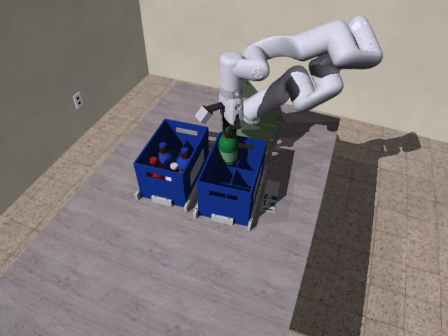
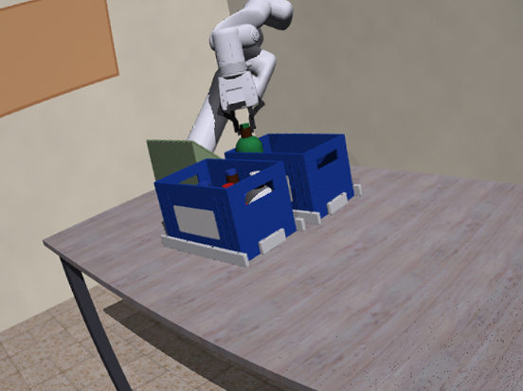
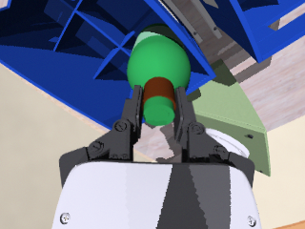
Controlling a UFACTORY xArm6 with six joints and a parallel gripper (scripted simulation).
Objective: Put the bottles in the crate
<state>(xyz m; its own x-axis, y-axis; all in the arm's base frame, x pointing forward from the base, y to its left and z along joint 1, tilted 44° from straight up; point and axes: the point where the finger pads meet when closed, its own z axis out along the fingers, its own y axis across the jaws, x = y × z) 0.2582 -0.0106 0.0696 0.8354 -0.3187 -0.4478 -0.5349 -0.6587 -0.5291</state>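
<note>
Now: the green-labelled bottle 7 cm below my hand. Also, from my hand: white-labelled bottle (19 cm ahead, 11 cm to the right, 15 cm below); then blue-labelled bottle (11 cm ahead, 13 cm to the right, 15 cm below); then pick list (2 cm ahead, 19 cm to the left, 23 cm below).
</note>
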